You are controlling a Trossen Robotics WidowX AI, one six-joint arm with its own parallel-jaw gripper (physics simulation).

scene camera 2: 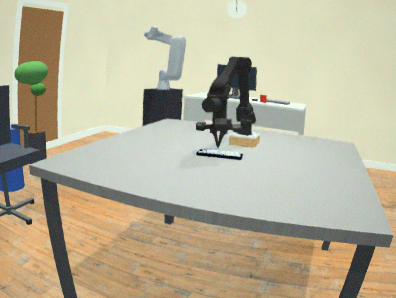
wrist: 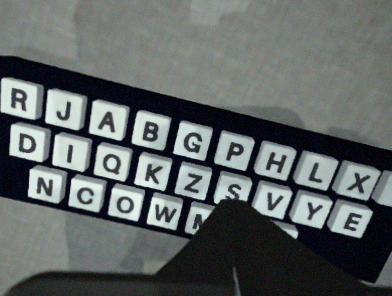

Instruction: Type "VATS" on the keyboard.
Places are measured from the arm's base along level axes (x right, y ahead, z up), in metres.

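Where they show: gripper, fingertip midpoint: [scene camera 2: 217, 147] [wrist: 231, 211]; arm's base, origin of the base link: [scene camera 2: 245, 134].
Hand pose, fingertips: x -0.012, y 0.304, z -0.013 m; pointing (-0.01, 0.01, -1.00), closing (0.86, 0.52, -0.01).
Observation:
Each offset is from my fingertips to the centre of the thing. Level surfaces: height alone.
The dark keyboard {dx -0.010, dy -0.004, dz -0.026 m} [scene camera 2: 220, 156] [wrist: 320, 255] with white letter keys lies on the table. In the wrist view the V key {dx +0.019, dy +0.006, dz -0.020 m} [wrist: 273, 201] is just right of the fingertips, the A key {dx -0.058, dy -0.002, dz -0.020 m} [wrist: 108, 120] is in the top row at the left, and the S key {dx +0.002, dy +0.000, dz -0.020 m} [wrist: 232, 191] is right at the fingertips, its lower part hidden. The T key is not readable; part of a key shows at the right edge. My gripper [scene camera 2: 218, 146] [wrist: 231, 211] is shut and empty, its tips over the S key. The fingers cover the keys below S. Whether the tips touch the key I cannot tell.
The arm's wooden base block [scene camera 2: 244, 140] stands on the grey table {dz -0.035 m} [scene camera 2: 300, 195] behind the keyboard. Behind the table are a white desk [scene camera 2: 295, 117] with a monitor and a red cup [scene camera 2: 263, 98], and a grey robot arm [scene camera 2: 176, 57] on a black pedestal. A chair stands at the left.

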